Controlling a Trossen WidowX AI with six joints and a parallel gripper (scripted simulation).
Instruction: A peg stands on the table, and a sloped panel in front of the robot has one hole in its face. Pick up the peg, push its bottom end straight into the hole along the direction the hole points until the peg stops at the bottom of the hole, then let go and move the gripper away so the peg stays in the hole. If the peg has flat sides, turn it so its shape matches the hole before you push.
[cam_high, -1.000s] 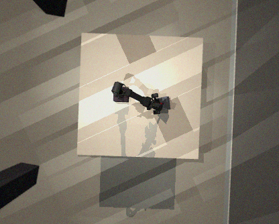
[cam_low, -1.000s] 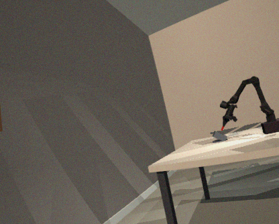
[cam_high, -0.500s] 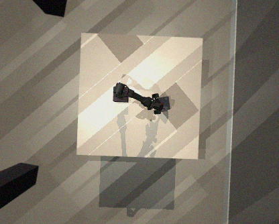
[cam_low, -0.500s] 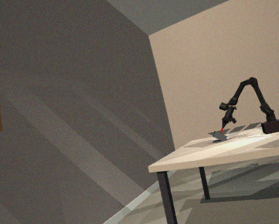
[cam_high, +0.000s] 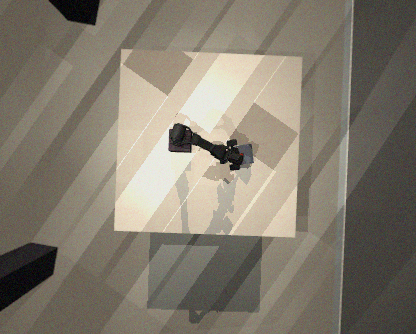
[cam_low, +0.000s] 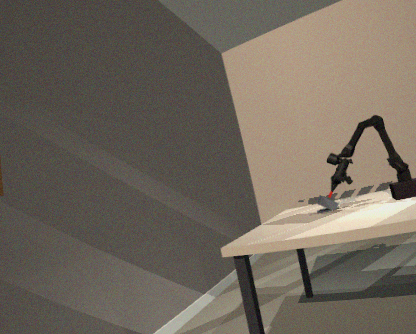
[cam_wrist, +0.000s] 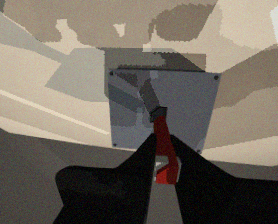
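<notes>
Now: the grey-blue sloped panel 40 mm ahead of my gripper tip, 10 mm to the left of it and 60 mm below it. Also, from my gripper tip: red peg: 10 mm behind, 10 mm above.
</notes>
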